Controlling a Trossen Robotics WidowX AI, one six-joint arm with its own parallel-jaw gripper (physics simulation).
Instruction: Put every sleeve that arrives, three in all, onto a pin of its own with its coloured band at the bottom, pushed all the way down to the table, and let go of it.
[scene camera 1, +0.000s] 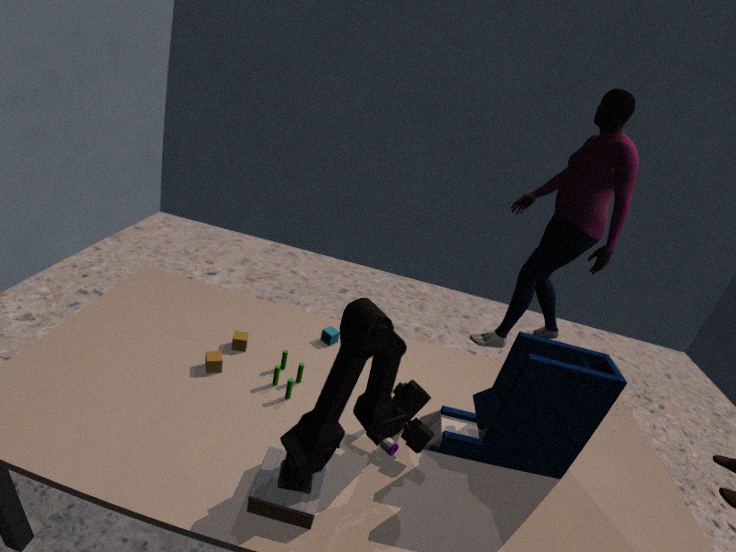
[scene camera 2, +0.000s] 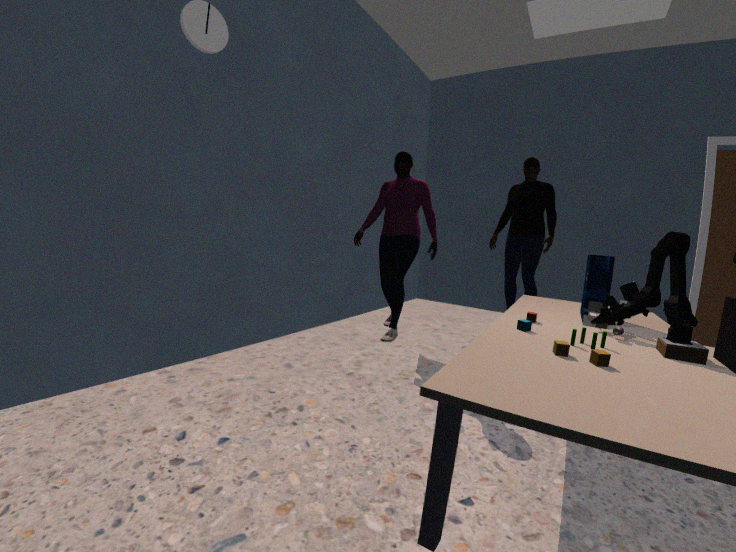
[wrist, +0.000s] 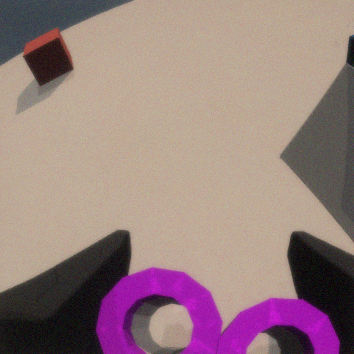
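Note:
My gripper (scene camera 1: 398, 439) (wrist: 211, 243) hangs low over the table (scene camera 1: 174, 438), just left of the blue chute. In the wrist view two grey sleeves with purple bands, the left sleeve (wrist: 159, 312) and the right sleeve (wrist: 281, 326), sit side by side between the black fingers, their banded ends facing the camera. The gripper is shut on them. Several green pins (scene camera 1: 288, 374) (scene camera 2: 588, 337) stand upright farther left on the table, far from the gripper. None carries a sleeve.
A blue chute (scene camera 1: 547, 405) (scene camera 2: 597, 276) stands to the right of the gripper. Two yellow cubes (scene camera 1: 214, 361) (scene camera 1: 240, 340), a teal cube (scene camera 1: 330, 335) (scene camera 2: 525, 324) and a red cube (wrist: 48, 56) (scene camera 2: 531, 317) lie on the table. Two people (scene camera 1: 585, 219) (scene camera 2: 527, 219) walk on the floor beyond it.

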